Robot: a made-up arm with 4 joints.
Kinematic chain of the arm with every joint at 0, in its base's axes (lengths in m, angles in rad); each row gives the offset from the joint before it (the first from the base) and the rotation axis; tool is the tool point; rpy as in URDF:
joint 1: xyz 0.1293 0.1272 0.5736 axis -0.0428 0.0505 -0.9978
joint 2: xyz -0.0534 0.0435 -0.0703 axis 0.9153 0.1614 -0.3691
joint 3: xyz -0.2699 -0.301 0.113 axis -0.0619 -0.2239 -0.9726
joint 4: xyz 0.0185 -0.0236 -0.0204 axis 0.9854 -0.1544 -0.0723
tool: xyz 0.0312 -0.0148 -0.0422 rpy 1.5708 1.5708 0
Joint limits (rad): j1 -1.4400..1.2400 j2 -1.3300..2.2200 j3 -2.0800..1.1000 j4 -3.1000..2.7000
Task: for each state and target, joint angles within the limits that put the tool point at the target. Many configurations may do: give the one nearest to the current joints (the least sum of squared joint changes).
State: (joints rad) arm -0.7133 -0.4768 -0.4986 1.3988
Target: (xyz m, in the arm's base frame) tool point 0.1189 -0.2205 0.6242
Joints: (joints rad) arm -0.9133 -0.3819 -1.0056 1.4048
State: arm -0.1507 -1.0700 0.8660 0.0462
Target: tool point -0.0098 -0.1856 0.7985
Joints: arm -0.3242 -0.8454 0.8948 0.0240
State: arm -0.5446 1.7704 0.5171 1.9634
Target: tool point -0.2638 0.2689 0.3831
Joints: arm 0.1482 1.9397 0.1861 1.8436
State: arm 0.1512 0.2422 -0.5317 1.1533
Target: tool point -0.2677 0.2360 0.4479
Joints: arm 0.5020 0.9114 -1.3719 1.1666
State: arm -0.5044 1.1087 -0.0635 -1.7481
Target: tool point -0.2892 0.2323 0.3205
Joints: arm 0.2802 1.5747 -0.2461 -1.5441
